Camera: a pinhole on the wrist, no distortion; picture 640 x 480 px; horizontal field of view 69.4 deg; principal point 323.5 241.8 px. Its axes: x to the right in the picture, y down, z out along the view. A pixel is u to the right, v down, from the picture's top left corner.
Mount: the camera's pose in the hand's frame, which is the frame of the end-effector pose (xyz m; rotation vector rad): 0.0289 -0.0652 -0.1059 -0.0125 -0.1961 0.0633
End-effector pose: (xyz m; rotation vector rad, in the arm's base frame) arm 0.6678 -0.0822 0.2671 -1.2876 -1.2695 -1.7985
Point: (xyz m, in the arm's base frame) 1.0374 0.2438 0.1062
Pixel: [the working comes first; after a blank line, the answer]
In the camera's frame: -0.1686 0.2072 0.5803

189 407
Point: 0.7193 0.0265 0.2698
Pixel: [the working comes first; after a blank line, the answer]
In the camera's frame: 0.0113 0.0671 0.2293

346 377
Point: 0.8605 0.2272 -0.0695
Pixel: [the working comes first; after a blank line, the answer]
In the camera's frame: -0.2984 0.0075 0.5048

50 249
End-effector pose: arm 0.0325 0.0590 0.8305 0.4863 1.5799 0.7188
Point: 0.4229 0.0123 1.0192
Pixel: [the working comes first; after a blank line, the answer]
In the camera's frame: -0.1455 0.1308 0.5170

193 359
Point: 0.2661 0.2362 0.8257
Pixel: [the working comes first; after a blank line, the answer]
In the camera's frame: 0.1425 0.1549 0.3477

513 448
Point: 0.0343 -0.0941 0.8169
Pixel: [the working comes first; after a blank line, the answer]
In the camera's frame: -0.1081 -0.0477 0.1047

outside the picture
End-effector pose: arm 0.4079 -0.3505 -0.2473 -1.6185 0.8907 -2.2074
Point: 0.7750 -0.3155 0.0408
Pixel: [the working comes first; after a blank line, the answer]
In the camera's frame: 0.1288 -0.2024 0.4705

450 43
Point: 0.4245 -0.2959 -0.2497
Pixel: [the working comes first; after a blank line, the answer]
In the camera's frame: -0.0431 0.0240 0.1144

149 339
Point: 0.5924 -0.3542 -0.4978
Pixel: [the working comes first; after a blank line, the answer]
In the camera's frame: -0.2192 0.2080 0.2825

outside the picture
